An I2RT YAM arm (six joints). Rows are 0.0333 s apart.
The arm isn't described. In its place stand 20 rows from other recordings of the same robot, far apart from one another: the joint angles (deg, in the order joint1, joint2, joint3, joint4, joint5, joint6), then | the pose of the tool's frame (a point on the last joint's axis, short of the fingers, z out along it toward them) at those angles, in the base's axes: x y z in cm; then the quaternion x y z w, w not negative.
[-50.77 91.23 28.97 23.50 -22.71 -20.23] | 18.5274, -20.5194, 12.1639, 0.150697, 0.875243, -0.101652, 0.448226
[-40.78 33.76 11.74 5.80 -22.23 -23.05] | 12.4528, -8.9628, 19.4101, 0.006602, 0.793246, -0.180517, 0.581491
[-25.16 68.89 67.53 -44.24 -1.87 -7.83] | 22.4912, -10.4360, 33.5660, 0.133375, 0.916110, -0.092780, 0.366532
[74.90 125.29 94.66 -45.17 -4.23 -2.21] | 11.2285, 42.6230, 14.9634, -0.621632, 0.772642, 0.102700, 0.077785
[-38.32 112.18 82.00 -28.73 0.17 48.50] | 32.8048, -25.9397, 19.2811, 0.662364, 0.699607, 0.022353, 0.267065
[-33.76 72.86 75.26 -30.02 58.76 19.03] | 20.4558, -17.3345, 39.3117, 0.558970, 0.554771, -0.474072, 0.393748
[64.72 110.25 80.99 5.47 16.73 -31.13] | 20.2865, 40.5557, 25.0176, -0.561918, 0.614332, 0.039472, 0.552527
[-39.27 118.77 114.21 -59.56 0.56 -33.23] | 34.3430, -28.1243, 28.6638, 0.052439, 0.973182, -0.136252, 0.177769
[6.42 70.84 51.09 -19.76 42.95 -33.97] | 26.2484, 0.5126, 27.2901, -0.144031, 0.843856, -0.416108, 0.306621
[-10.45 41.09 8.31 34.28 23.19 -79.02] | 16.0885, -4.3928, 20.7607, -0.266095, 0.645881, -0.593495, 0.399743
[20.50 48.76 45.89 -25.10 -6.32 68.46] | 17.6848, 7.0305, 30.8373, 0.321832, 0.793413, 0.394183, 0.333977
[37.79 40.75 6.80 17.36 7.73 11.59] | 13.0538, 9.5161, 16.7576, -0.142059, 0.788215, 0.199994, 0.564393
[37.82 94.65 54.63 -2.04 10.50 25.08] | 27.9304, 20.8594, 19.2011, -0.064011, 0.908432, 0.139750, 0.388747
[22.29 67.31 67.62 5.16 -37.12 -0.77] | 23.6821, 12.0299, 42.8154, -0.358241, 0.577632, 0.341287, 0.649252
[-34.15 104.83 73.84 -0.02 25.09 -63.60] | 33.8732, -24.8011, 23.9262, -0.112527, 0.848897, -0.486362, 0.173677
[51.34 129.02 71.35 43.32 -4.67 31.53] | 29.3844, 37.1942, 11.6543, -0.160373, 0.773170, 0.429621, 0.438080
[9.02 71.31 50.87 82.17 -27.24 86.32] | 23.0495, 5.3088, 42.7291, -0.030104, 0.327976, 0.735460, 0.592135
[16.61 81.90 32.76 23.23 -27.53 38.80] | 26.6889, 9.6786, 18.2696, 0.034543, 0.832194, 0.418158, 0.362496
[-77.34 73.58 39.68 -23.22 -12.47 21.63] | 6.0370, -23.3685, 18.8550, 0.704874, 0.642769, -0.039354, 0.297410
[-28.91 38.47 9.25 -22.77 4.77 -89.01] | 10.6971, -6.2457, 12.4246, -0.461319, 0.824483, -0.299066, 0.134060
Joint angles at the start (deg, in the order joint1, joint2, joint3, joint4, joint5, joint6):
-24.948 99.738 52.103 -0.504 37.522 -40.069
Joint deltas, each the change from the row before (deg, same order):
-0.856 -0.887 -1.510 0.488 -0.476 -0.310
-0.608 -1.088 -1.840 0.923 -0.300 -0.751
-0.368 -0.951 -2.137 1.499 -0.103 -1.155
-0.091 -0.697 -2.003 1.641 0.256 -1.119
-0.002 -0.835 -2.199 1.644 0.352 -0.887
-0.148 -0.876 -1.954 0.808 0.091 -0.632
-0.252 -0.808 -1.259 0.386 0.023 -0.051
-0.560 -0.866 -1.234 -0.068 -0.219 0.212
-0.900 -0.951 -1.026 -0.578 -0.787 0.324
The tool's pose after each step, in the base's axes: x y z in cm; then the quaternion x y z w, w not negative. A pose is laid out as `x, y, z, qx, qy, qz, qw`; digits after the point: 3 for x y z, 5 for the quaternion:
29.376, -16.586, 15.506, -0.00017, 0.89322, -0.43307, 0.12084
28.619, -16.592, 15.319, -0.00176, 0.89343, -0.43331, 0.11842
27.892, -16.457, 14.986, -0.00731, 0.89280, -0.43536, 0.11535
27.300, -16.229, 14.611, -0.01347, 0.89129, -0.43924, 0.11171
26.642, -15.916, 14.223, -0.01833, 0.88970, -0.44312, 0.10835
25.937, -15.652, 13.861, -0.02260, 0.89012, -0.44336, 0.10300
25.415, -15.533, 13.729, -0.02116, 0.89027, -0.44352, 0.10126
24.775, -15.511, 13.569, -0.01720, 0.89198, -0.44096, 0.09812
24.085, -15.611, 13.462, -0.01217, 0.89548, -0.43452, 0.09572

